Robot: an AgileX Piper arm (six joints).
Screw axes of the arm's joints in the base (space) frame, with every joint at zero. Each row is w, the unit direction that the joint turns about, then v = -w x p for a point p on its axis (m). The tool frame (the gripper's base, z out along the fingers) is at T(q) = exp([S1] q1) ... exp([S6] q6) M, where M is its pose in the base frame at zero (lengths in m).
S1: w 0 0 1 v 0 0 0
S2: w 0 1 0 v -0.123 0 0
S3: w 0 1 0 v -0.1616 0 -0.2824
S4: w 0.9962 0 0.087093 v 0 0.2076 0
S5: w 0 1 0 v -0.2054 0 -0.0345
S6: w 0.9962 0 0.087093 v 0 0.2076 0
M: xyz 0.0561 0 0.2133 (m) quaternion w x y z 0.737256 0 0.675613 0
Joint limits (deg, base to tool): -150..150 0..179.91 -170..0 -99.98..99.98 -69.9..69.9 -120..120
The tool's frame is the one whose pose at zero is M.
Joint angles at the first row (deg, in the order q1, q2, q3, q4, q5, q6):
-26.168, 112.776, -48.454, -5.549, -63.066, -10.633
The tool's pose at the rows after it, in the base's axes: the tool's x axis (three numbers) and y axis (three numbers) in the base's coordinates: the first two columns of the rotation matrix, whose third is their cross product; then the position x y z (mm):
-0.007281 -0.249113 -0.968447 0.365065 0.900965 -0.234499 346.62 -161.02 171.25
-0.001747 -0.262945 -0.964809 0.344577 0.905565 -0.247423 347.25 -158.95 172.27
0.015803 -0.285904 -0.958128 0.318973 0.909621 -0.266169 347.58 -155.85 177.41
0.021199 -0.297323 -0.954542 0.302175 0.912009 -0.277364 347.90 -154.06 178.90
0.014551 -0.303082 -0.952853 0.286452 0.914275 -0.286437 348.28 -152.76 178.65
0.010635 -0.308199 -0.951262 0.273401 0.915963 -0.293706 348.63 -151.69 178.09
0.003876 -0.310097 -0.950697 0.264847 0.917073 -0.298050 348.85 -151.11 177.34
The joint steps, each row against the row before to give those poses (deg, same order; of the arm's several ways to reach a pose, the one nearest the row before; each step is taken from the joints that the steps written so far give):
0.000, 0.079, -0.001, -0.288, -1.315, -0.001
0.000, -0.118, 0.001, -1.491, -0.230, 0.001
0.000, -0.714, -0.001, -2.032, -0.384, 0.000
-0.001, -0.229, 0.002, -1.233, -0.085, 0.000
0.002, -0.112, -0.002, -0.987, 0.546, -0.001
-0.001, 0.001, 0.000, -0.829, 0.271, 0.001
0.000, -0.002, 0.000, -0.487, 0.432, 0.000

